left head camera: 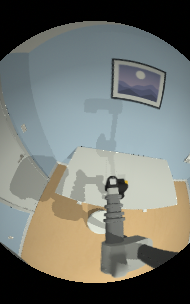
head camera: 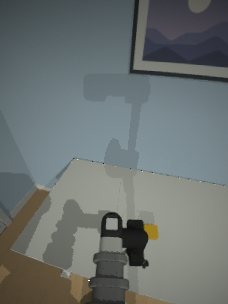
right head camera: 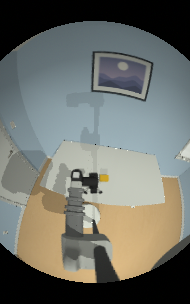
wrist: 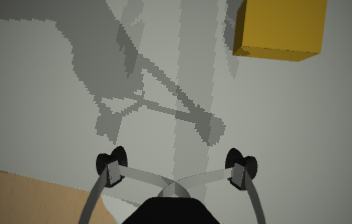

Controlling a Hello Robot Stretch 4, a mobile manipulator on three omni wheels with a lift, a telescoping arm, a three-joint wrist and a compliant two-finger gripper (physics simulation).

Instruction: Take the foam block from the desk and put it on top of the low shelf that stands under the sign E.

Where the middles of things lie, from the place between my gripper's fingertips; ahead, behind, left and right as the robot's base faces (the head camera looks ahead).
Right now the framed mountain picture [right head camera: 113, 72] is 89 cm above my hand, 66 cm ahead of it and 24 cm to the right of it.
